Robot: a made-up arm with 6 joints.
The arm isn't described. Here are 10 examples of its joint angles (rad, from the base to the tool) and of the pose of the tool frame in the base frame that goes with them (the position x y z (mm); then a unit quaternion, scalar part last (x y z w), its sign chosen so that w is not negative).
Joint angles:
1: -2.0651 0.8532 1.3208 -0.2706 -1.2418 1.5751
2: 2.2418 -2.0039 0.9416 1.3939 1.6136 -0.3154
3: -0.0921 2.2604 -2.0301 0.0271 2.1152 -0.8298
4: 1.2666 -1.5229 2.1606 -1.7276 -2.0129 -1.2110
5: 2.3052 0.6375 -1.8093 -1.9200 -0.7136 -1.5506
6: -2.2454 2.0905 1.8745 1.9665 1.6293 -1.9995
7: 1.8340 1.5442 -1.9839 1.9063 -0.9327 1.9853
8: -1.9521 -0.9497 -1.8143 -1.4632 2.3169 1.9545
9: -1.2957 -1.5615 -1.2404 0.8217 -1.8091 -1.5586
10: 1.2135 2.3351 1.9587 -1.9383 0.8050 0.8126
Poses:
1: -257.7 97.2 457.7 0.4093 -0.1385 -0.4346 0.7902
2: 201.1 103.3 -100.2 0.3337 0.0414 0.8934 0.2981
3: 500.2 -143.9 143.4 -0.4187 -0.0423 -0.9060 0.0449
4: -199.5 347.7 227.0 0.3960 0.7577 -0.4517 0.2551
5: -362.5 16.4 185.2 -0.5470 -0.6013 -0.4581 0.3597
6: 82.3 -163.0 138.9 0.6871 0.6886 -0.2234 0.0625
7: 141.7 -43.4 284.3 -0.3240 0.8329 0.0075 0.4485
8: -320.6 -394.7 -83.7 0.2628 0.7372 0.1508 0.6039
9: 10.8 -542.9 180.8 0.0170 -0.3691 0.6924 0.6198
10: 305.9 -146.2 45.7 0.8573 0.2344 -0.4397 0.1295
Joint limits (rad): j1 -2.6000..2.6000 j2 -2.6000..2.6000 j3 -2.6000..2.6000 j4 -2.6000..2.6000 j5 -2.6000..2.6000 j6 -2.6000..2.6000
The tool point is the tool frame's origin. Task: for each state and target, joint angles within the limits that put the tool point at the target. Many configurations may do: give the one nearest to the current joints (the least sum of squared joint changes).
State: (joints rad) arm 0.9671 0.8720 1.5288 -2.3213 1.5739 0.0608
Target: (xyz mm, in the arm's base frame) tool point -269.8 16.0 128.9
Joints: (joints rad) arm 0.8782 0.4519 1.2982 -2.6000 2.0249 0.1601
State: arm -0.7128 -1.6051 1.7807 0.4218 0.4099 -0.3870
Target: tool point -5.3 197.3 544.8
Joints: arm -0.4389 -1.7250 1.4113 0.8688 0.5482 -0.3390
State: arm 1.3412 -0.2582 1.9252 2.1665 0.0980 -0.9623
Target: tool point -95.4 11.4 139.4
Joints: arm 1.3535 -0.2535 1.9652 2.2822 0.4769 -0.7755
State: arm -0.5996 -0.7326 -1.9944 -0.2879 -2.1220 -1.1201
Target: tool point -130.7 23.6 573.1
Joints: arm 0.1185 -1.2947 -1.8063 -0.6974 -2.0759 -1.1260
